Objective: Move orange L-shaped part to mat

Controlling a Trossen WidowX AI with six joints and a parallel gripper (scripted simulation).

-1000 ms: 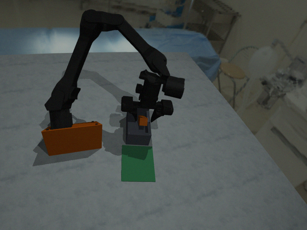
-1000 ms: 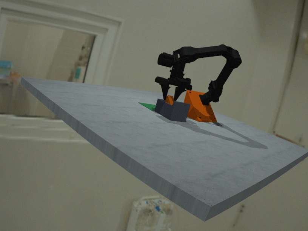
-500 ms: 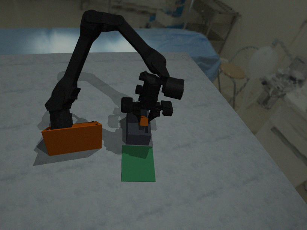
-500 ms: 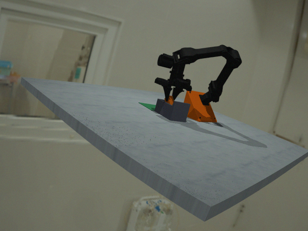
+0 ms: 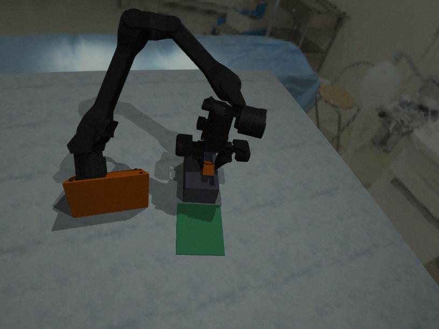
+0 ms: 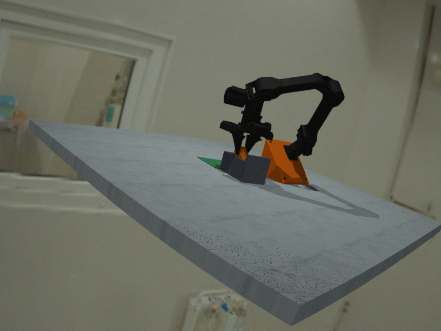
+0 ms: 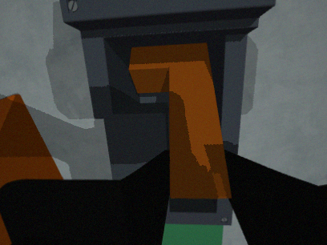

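Right now the green mat is 50 mm behind my gripper tip, 130 mm to the right of it and 80 mm below it. The rest, counted from my gripper tip: orange l-shaped part 10 mm behind, 40 mm to the left, 30 mm below.
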